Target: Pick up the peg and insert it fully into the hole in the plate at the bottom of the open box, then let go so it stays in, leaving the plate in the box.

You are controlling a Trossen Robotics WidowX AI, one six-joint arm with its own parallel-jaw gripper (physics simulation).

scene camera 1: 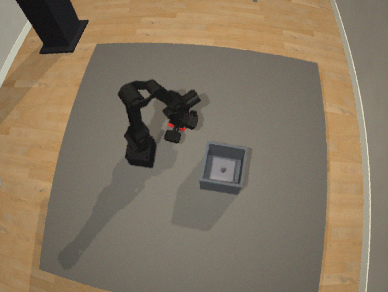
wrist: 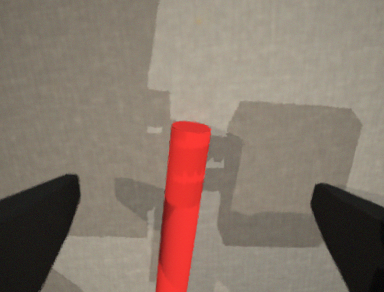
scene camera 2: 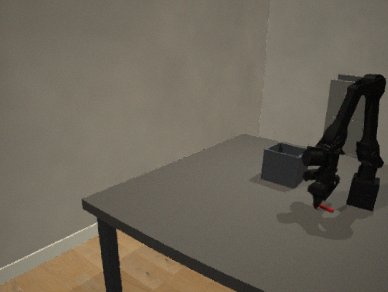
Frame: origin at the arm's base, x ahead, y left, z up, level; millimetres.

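Where they show: gripper, fingertip midpoint: (scene camera 1: 179, 128) (wrist: 198, 190) (scene camera 2: 319, 204); arm's base, origin of the base link: (scene camera 1: 139, 146) (scene camera 2: 366, 179).
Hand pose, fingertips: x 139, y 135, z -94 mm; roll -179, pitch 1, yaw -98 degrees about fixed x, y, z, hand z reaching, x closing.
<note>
Each offset is from my fingertips to the top centre of the thing. Level surfaces: height alone.
The red peg {dy +9, dx -15, dz +5 mm} (scene camera 1: 182, 129) (scene camera 2: 327, 208) (wrist: 182, 225) lies on its side on the table. My gripper (scene camera 1: 178, 128) (scene camera 2: 316, 204) (wrist: 198, 190) is open and low over the peg. In the wrist view the peg runs between the two spread fingers with space on both sides, and its near end is cut off by the lower edge. In scene camera 1 the gripper hides part of the peg. The open grey-blue box {dy -177, dx +206, dz +129 mm} (scene camera 1: 220, 188) (scene camera 2: 282, 167) stands upright apart from the gripper. The pale plate {dy -177, dx +206, dz +52 mm} (scene camera 1: 216, 175) lies at its bottom, with a dark hole (scene camera 1: 223, 170) near its middle.
The arm's base (scene camera 1: 140, 154) (scene camera 2: 363, 192) stands on the grey table {dz -9 mm} (scene camera 1: 270, 230) (scene camera 2: 200, 210), to the left of the box in scene camera 1. The box's raised walls surround the plate. Shadows of the arm and box fall across the table.
</note>
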